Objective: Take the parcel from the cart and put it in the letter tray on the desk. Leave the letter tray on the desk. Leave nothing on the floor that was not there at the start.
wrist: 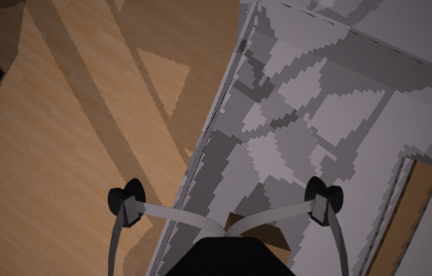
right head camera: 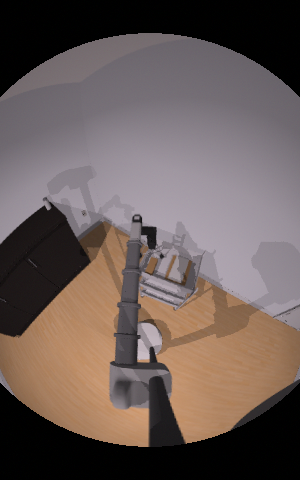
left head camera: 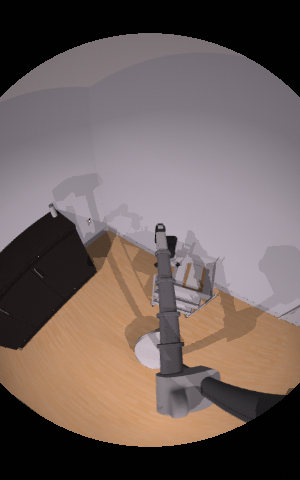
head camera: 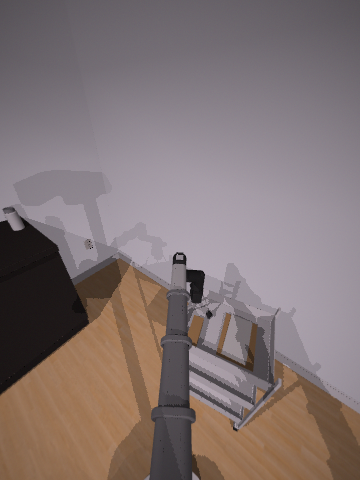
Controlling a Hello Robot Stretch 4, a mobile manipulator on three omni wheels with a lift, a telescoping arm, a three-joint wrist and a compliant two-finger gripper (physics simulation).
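Observation:
The light grey cart stands by the wall. A small brown box, which looks like the parcel, lies at the left end of its top. In the wrist view, the gripper body hides much of the box. My gripper is open, with its fingers wide apart and nothing between them. It hangs above the cart's left end, beyond the box towards the wall. In the head view the arm hides part of it. The letter tray and its desk cannot be made out.
Brown strips border a pale flat thing on the cart, right of the box. A dark cabinet stands at the left, with a white cylinder on top. Walls meet behind the arm.

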